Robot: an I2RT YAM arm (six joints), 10 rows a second.
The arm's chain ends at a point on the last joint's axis. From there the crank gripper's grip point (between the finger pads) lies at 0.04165 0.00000 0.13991 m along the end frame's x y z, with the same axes.
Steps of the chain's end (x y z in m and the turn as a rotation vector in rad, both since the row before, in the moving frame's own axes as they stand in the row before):
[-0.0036 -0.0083 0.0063 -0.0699 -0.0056 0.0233]
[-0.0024 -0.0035 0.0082 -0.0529 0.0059 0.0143]
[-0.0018 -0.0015 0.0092 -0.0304 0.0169 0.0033]
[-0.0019 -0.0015 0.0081 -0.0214 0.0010 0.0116]
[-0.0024 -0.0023 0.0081 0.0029 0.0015 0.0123]
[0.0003 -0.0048 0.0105 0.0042 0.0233 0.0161]
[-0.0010 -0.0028 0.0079 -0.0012 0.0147 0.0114]
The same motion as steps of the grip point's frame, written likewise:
[-0.0045 0.0024 0.0062 -0.0699 -0.0056 0.0233]
[-0.0016 0.0045 0.0077 -0.0529 0.0059 0.0143]
[0.0006 0.0029 0.0084 -0.0304 0.0169 0.0033]
[-0.0018 0.0020 0.0080 -0.0214 0.0010 0.0116]
[-0.0022 -0.0022 0.0080 0.0029 0.0015 0.0123]
[0.0035 -0.0047 0.0095 0.0042 0.0233 0.0161]
[0.0010 -0.0021 0.0073 -0.0012 0.0147 0.0114]

